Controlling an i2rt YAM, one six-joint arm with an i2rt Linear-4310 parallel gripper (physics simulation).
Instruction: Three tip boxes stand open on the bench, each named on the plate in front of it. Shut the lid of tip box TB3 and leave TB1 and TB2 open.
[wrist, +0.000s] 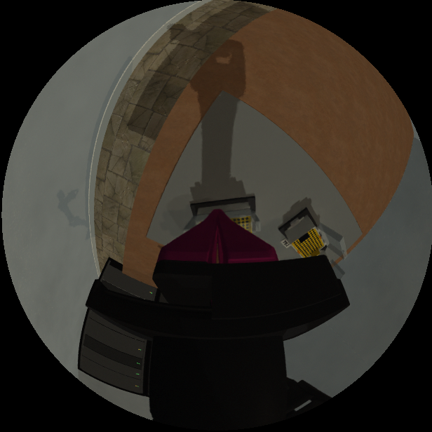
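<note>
My gripper (217, 215) is shut and empty, its magenta fingertips together in front of tip box TB3. TB3 (243, 223) shows partly past the fingers: a dark edge, pale clear parts and a patch of yellow tip rack. Its name plate and much of the box are hidden, and I cannot tell the angle of its lid or whether the fingertips touch it. TB1 (308, 243) is at the right, with its yellow rack uncovered and its clear lid (335, 240) open on the right side. TB2 is mostly hidden behind the gripper body; a clear piece below TB1's lid may be its lid.
The boxes stand on a grey mat (270, 150) on the brown bench top (320, 85). A stone-patterned strip (117, 170) runs along the left edge of the bench. A dark equipment rack with small green lights (115, 345) is at the lower left. The arm's shadow falls across the mat.
</note>
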